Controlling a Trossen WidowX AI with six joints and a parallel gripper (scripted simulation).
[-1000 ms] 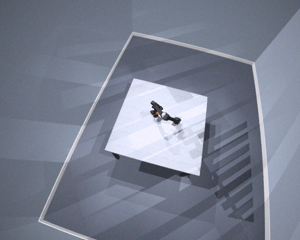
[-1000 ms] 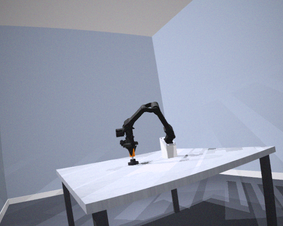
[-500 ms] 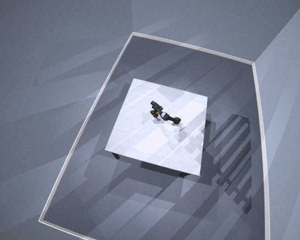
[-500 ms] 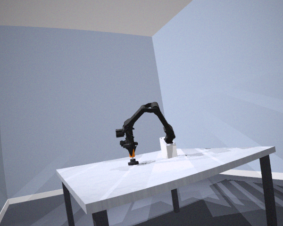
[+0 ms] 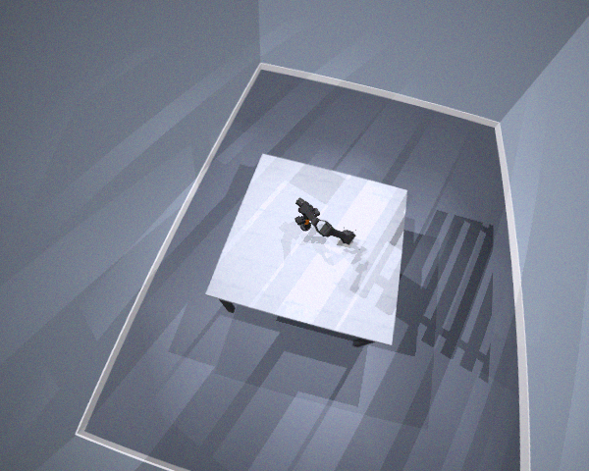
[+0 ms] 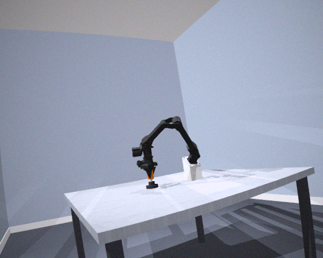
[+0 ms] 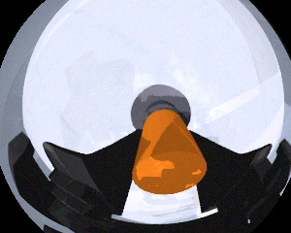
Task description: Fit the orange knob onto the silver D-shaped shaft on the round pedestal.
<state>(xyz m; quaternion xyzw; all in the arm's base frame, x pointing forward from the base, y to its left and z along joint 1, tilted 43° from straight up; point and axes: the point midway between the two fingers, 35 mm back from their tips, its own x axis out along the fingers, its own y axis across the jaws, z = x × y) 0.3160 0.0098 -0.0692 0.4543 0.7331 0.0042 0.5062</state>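
Right now the orange knob is 3 cm above my gripper tip. From my gripper tip the other things lie so: pedestal 4 cm below.
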